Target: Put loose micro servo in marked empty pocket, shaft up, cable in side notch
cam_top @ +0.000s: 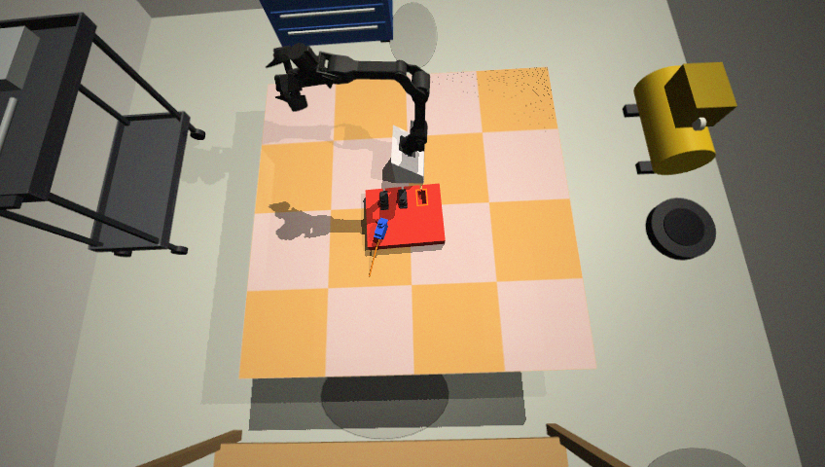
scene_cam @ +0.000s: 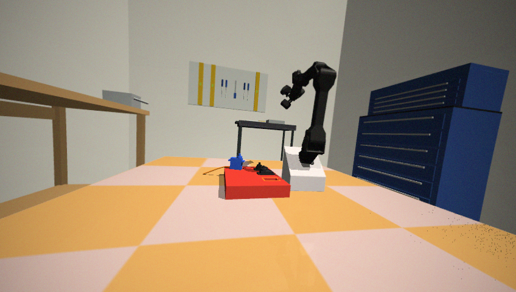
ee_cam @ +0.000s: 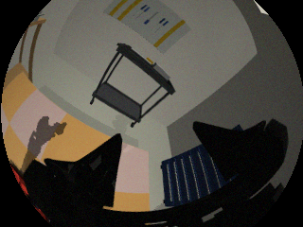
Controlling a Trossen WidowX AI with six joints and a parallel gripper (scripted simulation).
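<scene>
Now: gripper tip 31 cm short of the red deck, 43 cm to the right of it and 45 cm above it.
</scene>
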